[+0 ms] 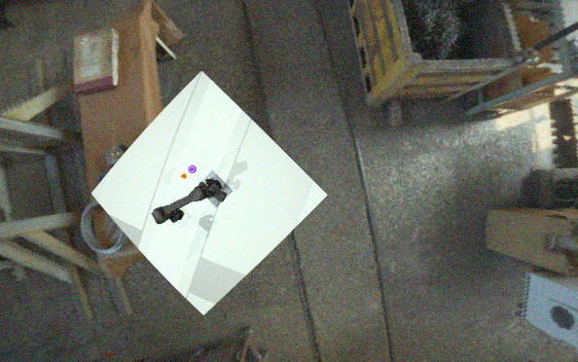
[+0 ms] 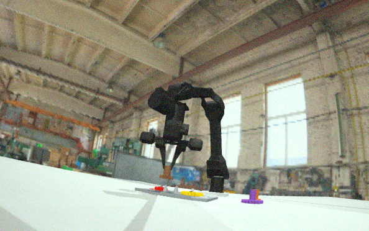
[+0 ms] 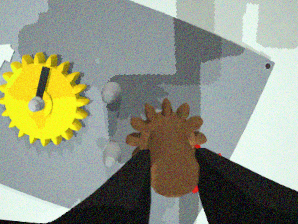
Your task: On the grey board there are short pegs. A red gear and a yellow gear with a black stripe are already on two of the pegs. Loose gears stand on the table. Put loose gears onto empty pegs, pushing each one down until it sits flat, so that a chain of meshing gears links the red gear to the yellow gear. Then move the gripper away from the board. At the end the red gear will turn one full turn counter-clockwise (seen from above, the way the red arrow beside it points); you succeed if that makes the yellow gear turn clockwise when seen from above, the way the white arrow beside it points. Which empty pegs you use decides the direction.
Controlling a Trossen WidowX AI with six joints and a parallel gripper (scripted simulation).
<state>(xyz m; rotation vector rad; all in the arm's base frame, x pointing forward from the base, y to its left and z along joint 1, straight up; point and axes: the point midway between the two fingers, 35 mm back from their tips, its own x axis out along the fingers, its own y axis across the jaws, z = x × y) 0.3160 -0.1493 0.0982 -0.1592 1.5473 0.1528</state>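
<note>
My gripper tip is 6 cm above the red gear, 4 cm past it and 2 cm to the left of it. Also, from my gripper tip: brown gear (1 cm below); then board (7 cm below, 4 cm to the left, 2 cm behind); then yellow gear (8 cm to the left, 6 cm below, 1 cm behind).
</note>
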